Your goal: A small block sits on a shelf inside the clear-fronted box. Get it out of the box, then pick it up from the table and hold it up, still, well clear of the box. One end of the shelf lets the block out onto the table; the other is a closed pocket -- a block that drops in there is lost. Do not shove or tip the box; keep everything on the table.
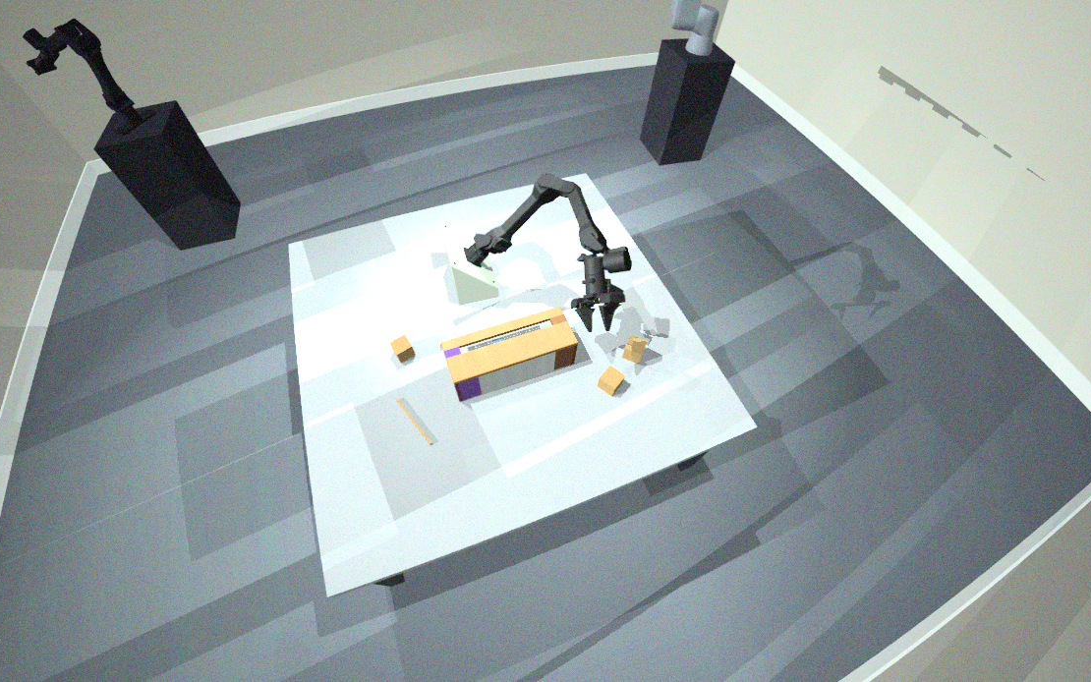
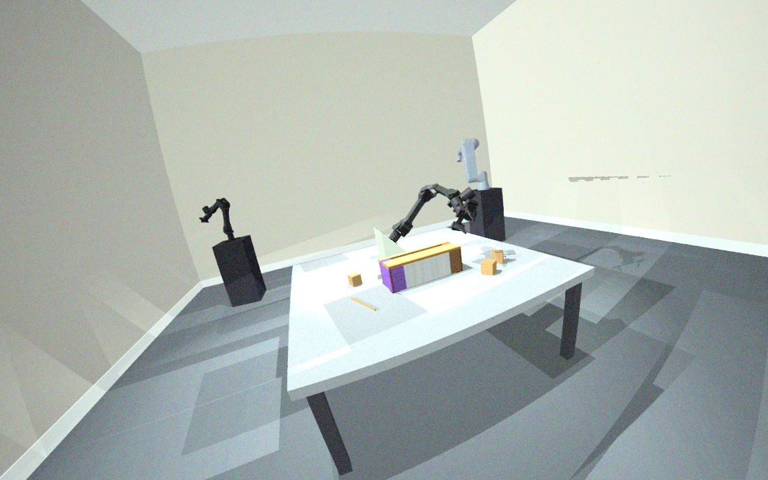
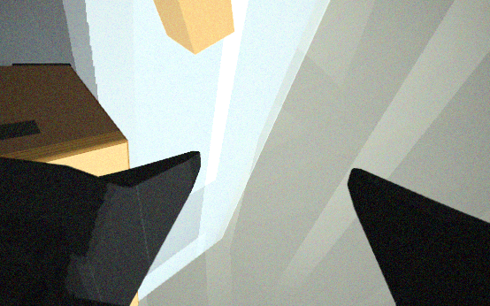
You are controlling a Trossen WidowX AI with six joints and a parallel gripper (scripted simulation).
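Right now the light-blue block is 260 mm to the right of my gripper tip, 130 mm below it and 110 mm behind it. Also, from my gripper tip: thin tan stick: 570 mm to the right, 220 mm below, 30 mm ahead; tan cube: 560 mm to the right, 220 mm behind, 190 mm below.
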